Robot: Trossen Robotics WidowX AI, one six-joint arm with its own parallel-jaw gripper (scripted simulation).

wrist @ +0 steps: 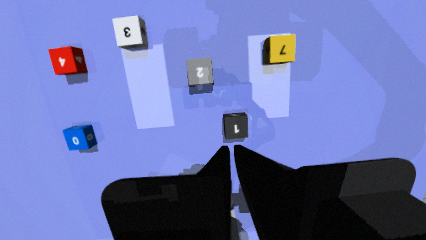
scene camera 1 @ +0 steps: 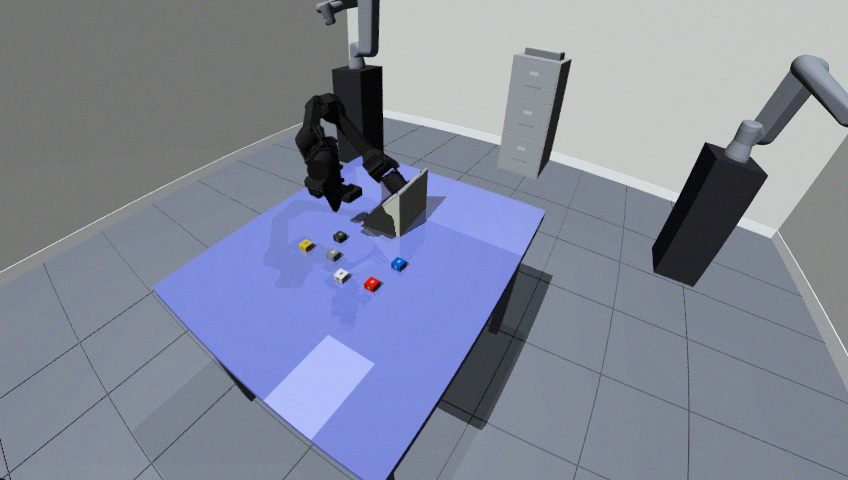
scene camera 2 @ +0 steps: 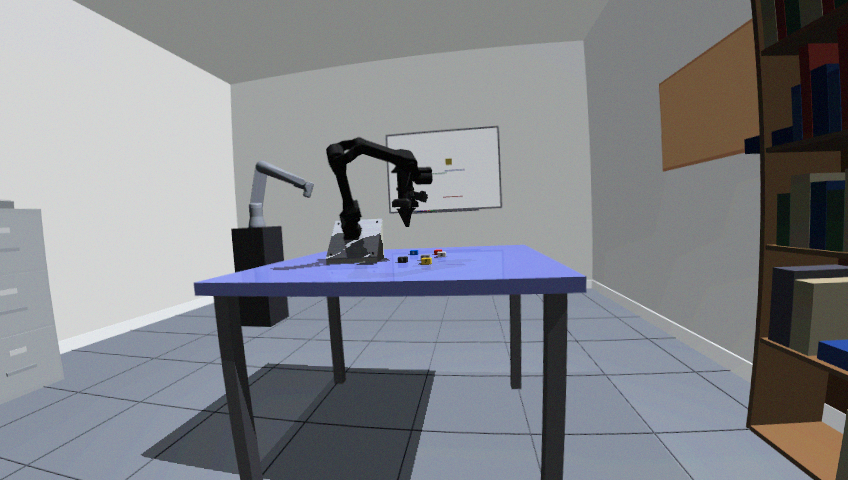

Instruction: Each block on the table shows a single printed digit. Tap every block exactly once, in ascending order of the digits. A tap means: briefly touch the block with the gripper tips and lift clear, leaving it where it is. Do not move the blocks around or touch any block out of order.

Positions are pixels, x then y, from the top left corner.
Labels:
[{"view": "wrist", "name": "my gripper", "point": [230,151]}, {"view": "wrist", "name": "red block 4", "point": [67,60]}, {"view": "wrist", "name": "yellow block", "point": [279,49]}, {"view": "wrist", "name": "white block 3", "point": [130,31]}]

